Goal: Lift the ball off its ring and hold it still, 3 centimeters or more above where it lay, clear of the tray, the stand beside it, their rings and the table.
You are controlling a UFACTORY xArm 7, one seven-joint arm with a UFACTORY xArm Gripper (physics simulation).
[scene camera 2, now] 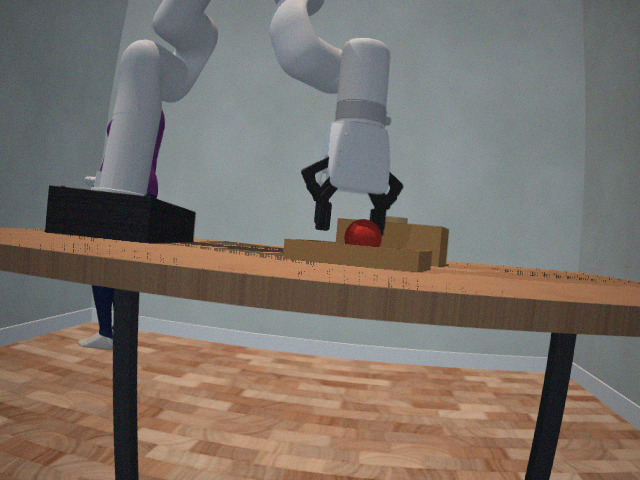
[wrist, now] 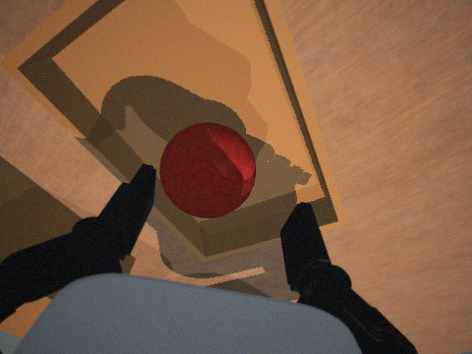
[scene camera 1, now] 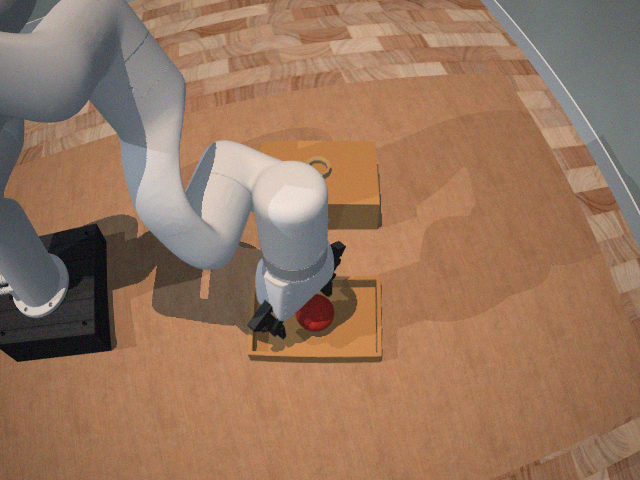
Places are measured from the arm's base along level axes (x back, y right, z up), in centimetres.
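Pixels of known places: gripper, fingertip midpoint: (scene camera 2: 349, 232) (wrist: 224, 201) (scene camera 1: 299, 310); arm's base at its link origin: (scene camera 2: 121, 198) (scene camera 1: 40, 286).
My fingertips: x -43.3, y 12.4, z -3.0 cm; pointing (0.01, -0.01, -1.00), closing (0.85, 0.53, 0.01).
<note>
Ahead of a thing's pixels: the offset from my fingertips to its top centre. "*": to the spot under its first point.
The red ball @(dy +0.6, dx -2.0, dz +2.2 cm) (scene camera 1: 316, 313) (scene camera 2: 362, 233) (wrist: 207, 170) sits inside the shallow orange tray @(dy +0.6, dx -2.0, dz -1.6 cm) (scene camera 1: 310, 357) (scene camera 2: 356, 256) (wrist: 302, 100). Its own ring does not show under it. My gripper (scene camera 1: 305, 312) (scene camera 2: 351, 229) (wrist: 224, 201) is open and empty, pointing down over the tray. In the second scene view the fingertips are about level with the ball's upper half, and one finger is partly behind the ball. In the wrist view the ball lies beyond the fingertips, nearer the left finger than the right.
The taller orange stand (scene camera 1: 356, 180) (scene camera 2: 429, 242) (wrist: 30, 215) is beside the tray, with a pale ring @(* dy -21.1, dx -10.1, dz +3.6 cm) (scene camera 1: 329, 165) (scene camera 2: 397, 220) on its top. The arm covers part of the stand in the first scene view. The arm's black base (scene camera 1: 100, 294) (scene camera 2: 98, 214) is at the left on the table (scene camera 1: 439, 403) (scene camera 2: 232, 286).
</note>
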